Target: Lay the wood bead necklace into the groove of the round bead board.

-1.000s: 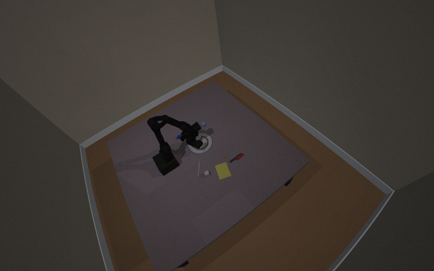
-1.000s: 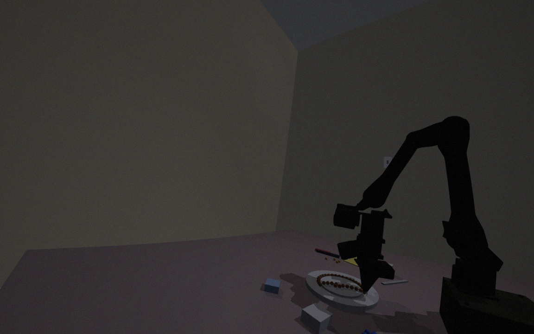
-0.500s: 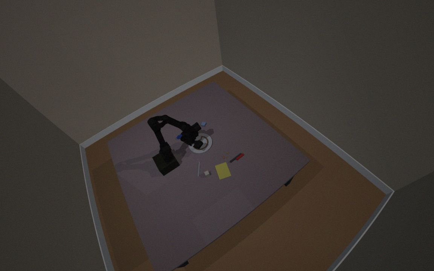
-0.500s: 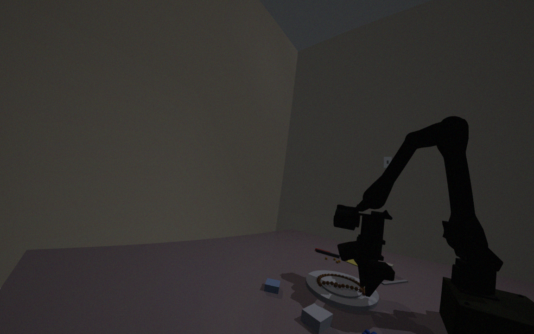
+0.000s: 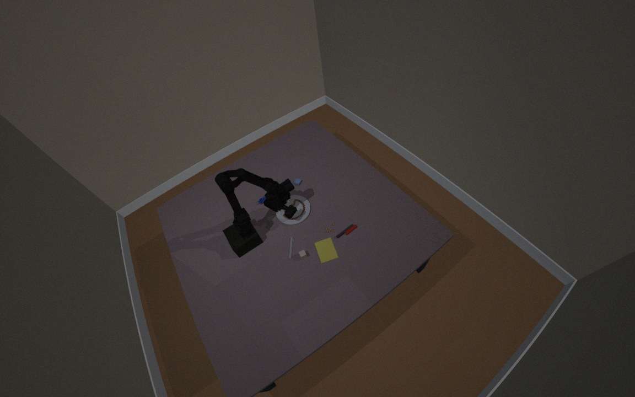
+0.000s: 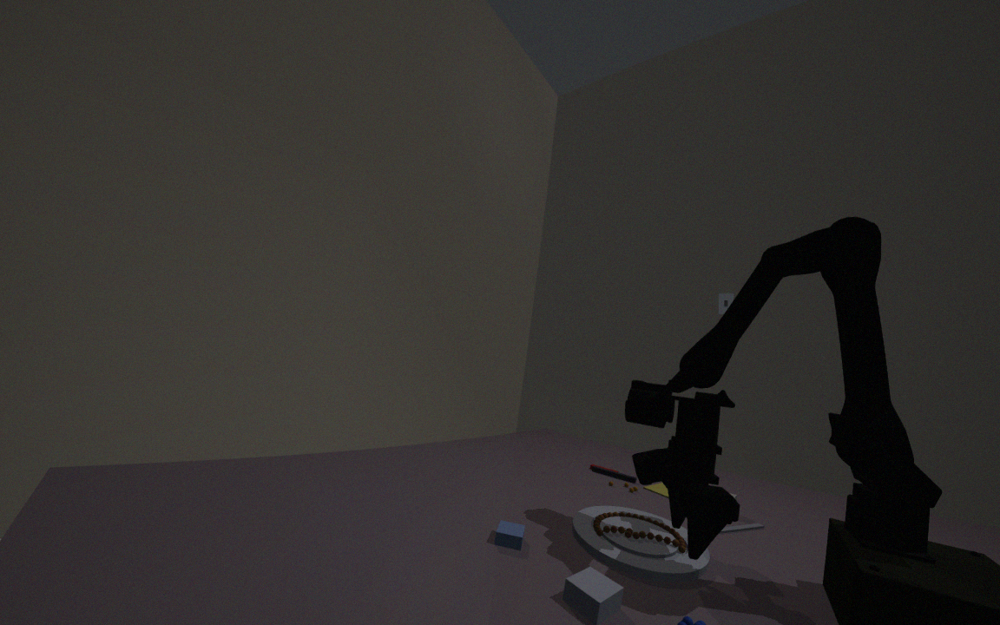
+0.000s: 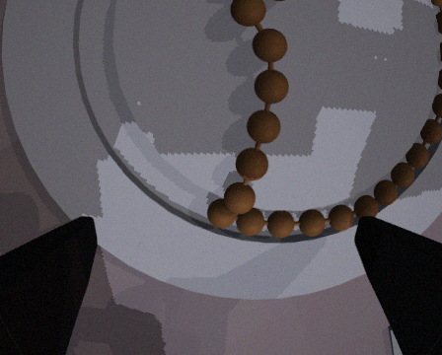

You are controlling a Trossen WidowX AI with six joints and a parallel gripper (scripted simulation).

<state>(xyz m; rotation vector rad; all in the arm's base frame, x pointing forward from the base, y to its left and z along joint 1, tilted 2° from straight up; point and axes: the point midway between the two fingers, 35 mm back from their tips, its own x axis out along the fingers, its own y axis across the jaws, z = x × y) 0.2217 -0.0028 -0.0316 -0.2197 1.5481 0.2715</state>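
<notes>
The round bead board lies 60 mm ahead of my gripper tip and 10 mm below it. From my gripper tip the other things lie so: grey block: 80 mm ahead, 190 mm to the left, 10 mm below; blue block: 210 mm ahead, 140 mm to the left, 10 mm below; thin stick: 90 mm behind, 180 mm to the right, 20 mm below.
</notes>
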